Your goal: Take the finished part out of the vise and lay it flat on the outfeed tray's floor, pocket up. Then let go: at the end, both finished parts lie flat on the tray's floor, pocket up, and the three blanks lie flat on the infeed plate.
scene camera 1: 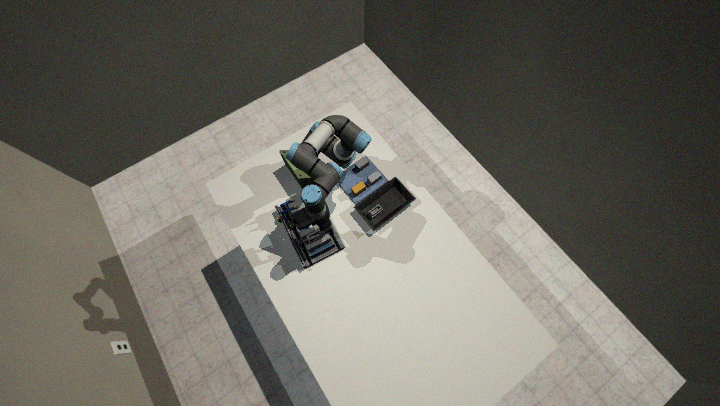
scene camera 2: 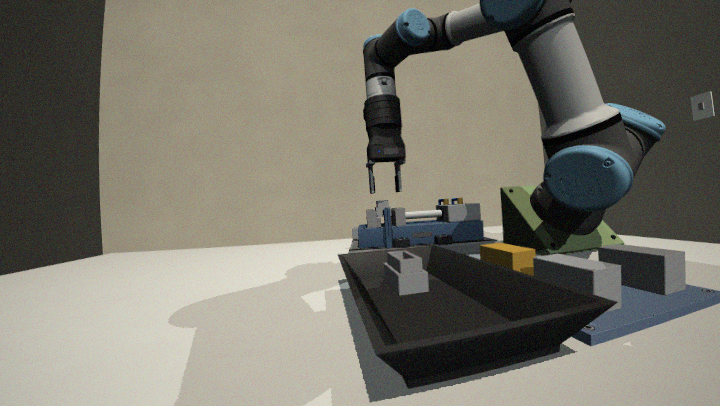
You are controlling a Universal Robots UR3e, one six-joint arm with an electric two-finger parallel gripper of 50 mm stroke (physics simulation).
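Where they show: gripper, between the fingertips: (scene camera 1: 318, 229) (scene camera 2: 385, 192); arm's base, origin of its link: (scene camera 2: 562, 210).
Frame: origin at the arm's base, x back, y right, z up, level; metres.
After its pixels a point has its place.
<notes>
A grey finished part (scene camera 2: 382, 204) {x -0.340, y 0.121, z 0.035 m} sits between the jaws of the blue vise (scene camera 2: 421, 233) {x -0.273, y 0.078, z -0.029 m} (scene camera 1: 322, 249) {x -0.389, y 0.149, z -0.012 m}, its top above them. My gripper (scene camera 2: 385, 190) {x -0.332, y 0.118, z 0.060 m} is open and empty, pointing down a little above this part; in scene camera 1 the arm hides its fingers. The other finished part (scene camera 1: 375, 210) {x -0.376, y -0.134, z -0.038 m} (scene camera 2: 413, 283) {x -0.377, y -0.165, z -0.048 m} lies flat, pocket up, in the dark outfeed tray (scene camera 1: 394, 195) {x -0.365, y -0.252, z -0.059 m} (scene camera 2: 453, 312) {x -0.361, y -0.219, z -0.059 m}, near the end toward the vise. An orange blank (scene camera 1: 358, 188) {x -0.251, y -0.135, z -0.027 m} (scene camera 2: 522, 260) {x -0.249, y -0.169, z -0.038 m}, a grey blank (scene camera 1: 374, 177) {x -0.251, y -0.225, z -0.027 m} (scene camera 2: 606, 284) {x -0.247, y -0.259, z -0.040 m} and another grey blank (scene camera 1: 362, 163) {x -0.161, y -0.224, z -0.027 m} (scene camera 2: 674, 272) {x -0.156, y -0.257, z -0.044 m} lie on the blue infeed plate (scene camera 1: 353, 176) {x -0.175, y -0.162, z -0.063 m} (scene camera 2: 650, 307) {x -0.209, y -0.268, z -0.063 m}.
A dark frame (scene camera 1: 339, 239) {x -0.385, y 0.065, z -0.051 m} surrounds the vise, with small blue and yellow fittings at its back end. The green bracket (scene camera 1: 298, 170) {x -0.051, y 0.039, z 0.039 m} (scene camera 2: 521, 219) {x -0.096, y 0.005, z -0.011 m} stands beside the robot's base. The outfeed tray's raised sloping walls stand between the vise and the infeed plate's near side.
</notes>
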